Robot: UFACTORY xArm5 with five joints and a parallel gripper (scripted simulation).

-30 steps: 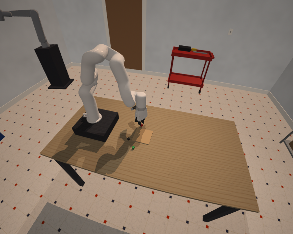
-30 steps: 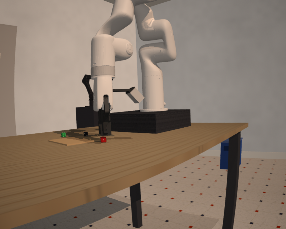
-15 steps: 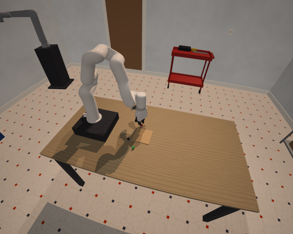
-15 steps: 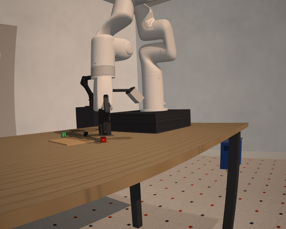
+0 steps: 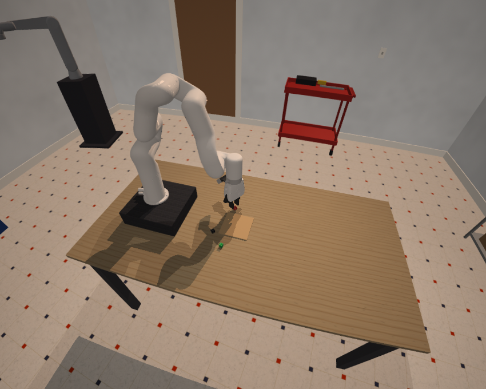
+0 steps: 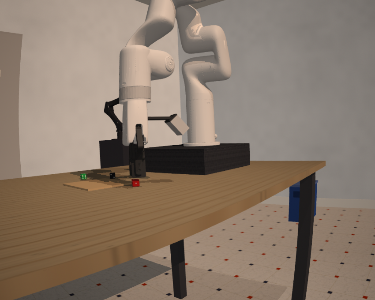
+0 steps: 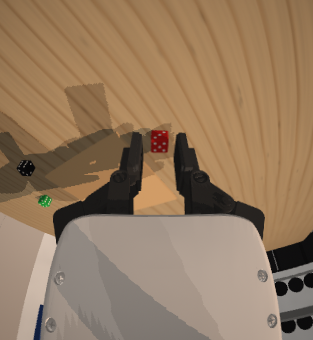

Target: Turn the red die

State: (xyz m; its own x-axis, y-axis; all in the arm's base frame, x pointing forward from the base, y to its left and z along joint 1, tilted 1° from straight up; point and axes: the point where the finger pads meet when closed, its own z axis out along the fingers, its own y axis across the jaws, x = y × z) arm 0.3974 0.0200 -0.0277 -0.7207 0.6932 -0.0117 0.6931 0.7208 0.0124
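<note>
Right now my hand is 3 cm above the red die and 1 cm short of it. From my hand the other things lie so: black die (16 cm to the right, 9 cm behind, 3 cm below); then green die (24 cm to the right, 4 cm behind, 3 cm below); then tan mat (11 cm to the right, 4 cm below, 2 cm ahead).
</note>
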